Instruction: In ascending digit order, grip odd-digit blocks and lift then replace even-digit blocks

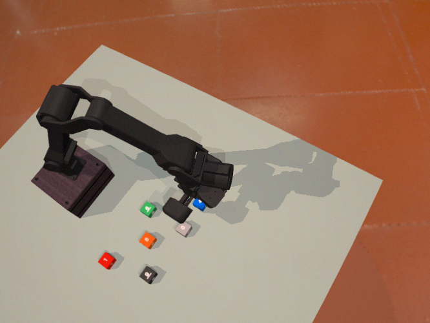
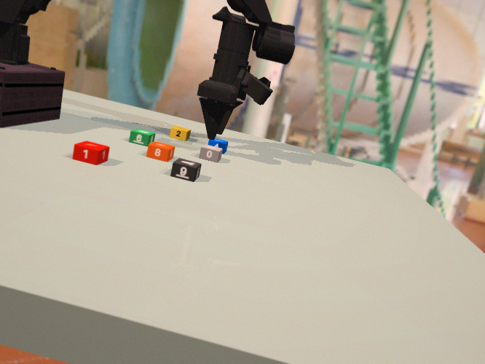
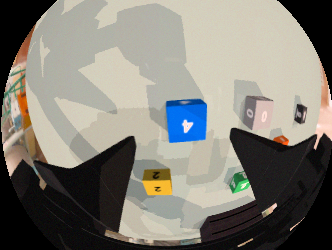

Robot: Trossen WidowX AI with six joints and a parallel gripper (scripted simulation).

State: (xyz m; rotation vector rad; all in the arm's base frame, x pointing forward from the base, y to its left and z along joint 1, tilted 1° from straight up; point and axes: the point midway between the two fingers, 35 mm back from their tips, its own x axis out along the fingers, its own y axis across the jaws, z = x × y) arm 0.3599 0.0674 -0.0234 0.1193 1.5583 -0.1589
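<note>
Right now my gripper tip is 10 mm short of the blue block and 10 mm above it. From my gripper tip the other things lie so: yellow block 70 mm behind, 40 mm to the left, 10 mm below; green block 120 mm behind, 80 mm to the right, 10 mm below; grey block 90 mm to the right, 10 mm below.
</note>
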